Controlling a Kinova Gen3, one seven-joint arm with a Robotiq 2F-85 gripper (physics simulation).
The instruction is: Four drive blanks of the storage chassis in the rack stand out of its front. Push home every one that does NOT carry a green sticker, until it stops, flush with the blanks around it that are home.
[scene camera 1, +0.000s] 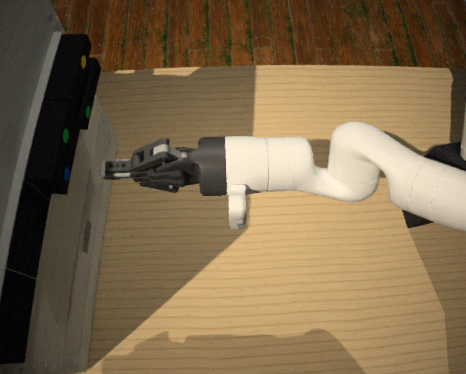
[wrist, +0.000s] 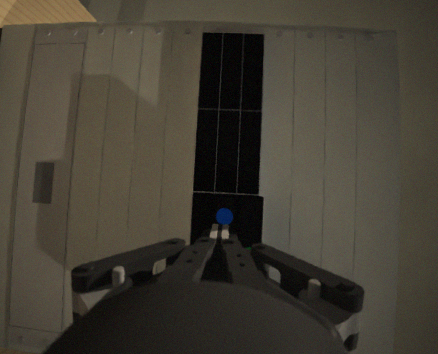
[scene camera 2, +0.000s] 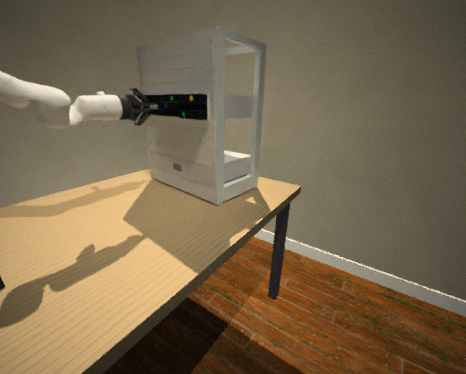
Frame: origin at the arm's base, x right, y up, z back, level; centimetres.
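Seen in the pictures: gripper, fingertip midpoint: (scene camera 1: 102,170) (wrist: 220,235) (scene camera 2: 156,106).
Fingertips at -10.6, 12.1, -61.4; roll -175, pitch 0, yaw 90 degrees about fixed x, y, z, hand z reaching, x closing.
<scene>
Offsets run from my fingertips to a thing's top centre, as dx, dy, dz. "spot": to the spot under its first point. Level surfaces: height alone.
The black storage chassis (scene camera 1: 24,240) (scene camera 2: 200,107) (wrist: 229,150) sits in the rack. A blank with a blue sticker (scene camera 1: 66,174) (scene camera 2: 166,106) (wrist: 224,216) stands out of its front. A blank with a green sticker (scene camera 1: 65,135) (scene camera 2: 172,98) and one with a yellow sticker @(+14.8, +4.1, -4.4) (scene camera 1: 83,61) (scene camera 2: 191,98) stand out in the upper row. Another green-stickered blank (scene camera 1: 88,111) (scene camera 2: 183,114) stands out lower down. My gripper (scene camera 1: 104,170) (scene camera 2: 157,107) (wrist: 220,235) is shut and empty, its tips in front of the blue-stickered blank; contact is not visible. It partly hides the blanks in the wrist view.
The pale rack (scene camera 2: 218,150) (wrist: 310,125) stands on the wooden table @(dy -38.0) (scene camera 1: 300,260) (scene camera 2: 100,250). Its flat panels border the chassis. A small grey rectangle @(spot: -3.2, -26.6, -9.8) (scene camera 1: 87,237) (scene camera 2: 177,167) (wrist: 43,182) marks a low panel. The arm (scene camera 1: 270,164) (scene camera 2: 97,107) extends above the table.
</scene>
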